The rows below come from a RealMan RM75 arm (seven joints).
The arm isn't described. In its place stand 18 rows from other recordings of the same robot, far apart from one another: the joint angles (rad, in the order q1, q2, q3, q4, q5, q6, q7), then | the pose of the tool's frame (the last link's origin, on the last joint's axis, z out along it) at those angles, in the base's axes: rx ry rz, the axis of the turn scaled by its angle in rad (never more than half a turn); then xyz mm.
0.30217, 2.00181, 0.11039, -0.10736, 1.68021, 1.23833, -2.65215 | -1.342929 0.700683 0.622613 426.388 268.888 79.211
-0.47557, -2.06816, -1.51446, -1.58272, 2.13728, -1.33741, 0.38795 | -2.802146 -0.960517 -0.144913 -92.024 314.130 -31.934
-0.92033, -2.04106, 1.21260, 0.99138, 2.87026, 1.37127, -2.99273 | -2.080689 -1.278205 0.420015 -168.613 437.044 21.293
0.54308, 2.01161, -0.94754, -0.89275, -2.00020, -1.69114, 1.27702 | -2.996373 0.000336 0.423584 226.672 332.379 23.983
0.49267, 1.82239, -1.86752, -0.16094, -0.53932, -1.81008, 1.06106 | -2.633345 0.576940 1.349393 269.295 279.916 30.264
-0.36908, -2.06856, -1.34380, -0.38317, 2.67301, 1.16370, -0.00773 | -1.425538 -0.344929 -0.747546 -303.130 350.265 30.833
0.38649, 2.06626, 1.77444, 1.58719, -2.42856, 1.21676, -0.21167 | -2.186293 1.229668 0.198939 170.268 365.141 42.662
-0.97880, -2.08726, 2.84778, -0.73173, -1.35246, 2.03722, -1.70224 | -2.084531 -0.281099 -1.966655 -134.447 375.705 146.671
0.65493, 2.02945, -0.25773, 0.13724, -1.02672, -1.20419, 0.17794 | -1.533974 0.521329 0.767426 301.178 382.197 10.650
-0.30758, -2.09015, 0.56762, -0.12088, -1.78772, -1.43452, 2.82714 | -1.978541 -0.594335 -0.818475 -333.096 230.649 -64.478
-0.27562, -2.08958, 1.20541, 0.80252, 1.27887, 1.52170, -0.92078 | -2.487371 0.018601 -1.046195 -224.853 294.167 -0.822
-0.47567, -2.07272, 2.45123, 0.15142, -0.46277, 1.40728, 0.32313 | -1.968166 0.385742 -0.613608 -259.317 303.845 -57.805
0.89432, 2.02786, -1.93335, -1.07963, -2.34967, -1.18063, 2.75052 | -2.766870 0.555173 -0.546780 105.443 360.422 -103.779
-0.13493, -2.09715, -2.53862, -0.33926, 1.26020, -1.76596, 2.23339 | -1.826922 -0.578985 -1.257849 -335.068 215.268 39.044
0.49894, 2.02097, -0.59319, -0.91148, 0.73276, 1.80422, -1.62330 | -2.905066 0.719538 0.190264 299.590 300.044 55.669
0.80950, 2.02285, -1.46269, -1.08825, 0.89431, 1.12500, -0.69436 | -2.668105 0.657953 0.007665 103.974 417.898 -28.826
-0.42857, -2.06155, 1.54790, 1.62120, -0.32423, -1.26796, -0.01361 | -2.028062 -1.131719 0.136575 -175.206 366.037 31.155
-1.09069, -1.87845, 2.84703, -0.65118, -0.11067, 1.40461, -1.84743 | -2.302999 -1.128179 -0.409607 -231.064 457.696 111.960
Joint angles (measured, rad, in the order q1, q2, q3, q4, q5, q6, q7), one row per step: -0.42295 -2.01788 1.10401 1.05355 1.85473 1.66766 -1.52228; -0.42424 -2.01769 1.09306 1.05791 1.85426 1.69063 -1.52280; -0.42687 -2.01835 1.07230 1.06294 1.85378 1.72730 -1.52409; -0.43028 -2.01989 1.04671 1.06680 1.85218 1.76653 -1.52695; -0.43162 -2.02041 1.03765 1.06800 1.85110 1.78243 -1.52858; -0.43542 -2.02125 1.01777 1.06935 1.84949 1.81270 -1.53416; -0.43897 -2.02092 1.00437 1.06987 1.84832 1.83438 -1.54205; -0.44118 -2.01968 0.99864 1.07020 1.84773 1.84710 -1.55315; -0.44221 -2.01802 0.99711 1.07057 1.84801 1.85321 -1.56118; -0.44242 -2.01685 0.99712 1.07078 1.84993 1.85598 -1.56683; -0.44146 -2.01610 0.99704 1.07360 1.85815 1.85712 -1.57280; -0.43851 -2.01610 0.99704 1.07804 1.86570 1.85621 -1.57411; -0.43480 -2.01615 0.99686 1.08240 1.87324 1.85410 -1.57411; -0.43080 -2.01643 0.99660 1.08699 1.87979 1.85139 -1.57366; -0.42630 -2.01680 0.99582 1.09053 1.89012 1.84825 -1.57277; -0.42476 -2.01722 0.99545 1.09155 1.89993 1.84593 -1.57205
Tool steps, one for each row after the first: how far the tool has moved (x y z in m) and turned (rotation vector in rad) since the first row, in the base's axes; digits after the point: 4 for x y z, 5 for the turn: 0.0012 -0.0017 0.0024 -0.00989 -0.00751 -0.00722; 0.0028 -0.0044 0.0063 -0.02455 -0.02167 -0.01616; 0.0046 -0.0071 0.0106 -0.03869 -0.04022 -0.02294; 0.0053 -0.0083 0.0122 -0.04568 -0.04765 -0.02569; 0.0067 -0.0102 0.0156 -0.05818 -0.06261 -0.02823; 0.0077 -0.0115 0.0181 -0.06906 -0.07252 -0.02743; 0.0083 -0.0123 0.0196 -0.07908 -0.07687 -0.02193; 0.0083 -0.0127 0.0204 -0.08545 -0.07707 -0.01721; 0.0081 -0.0130 0.0207 -0.08988 -0.07496 -0.01272; 0.0070 -0.0134 0.0208 -0.09319 -0.06627 -0.00640; 0.0057 -0.0138 0.0210 -0.09224 -0.05771 -0.00318; 0.0041 -0.0142 0.0211 -0.08963 -0.04906 0.00012; 0.0026 -0.0146 0.0212 -0.08595 -0.04136 0.00307; 0.0003 -0.0152 0.0211 -0.08287 -0.03075 0.00830; -0.0013 -0.0154 0.0207 -0.08225 -0.02145 0.01203
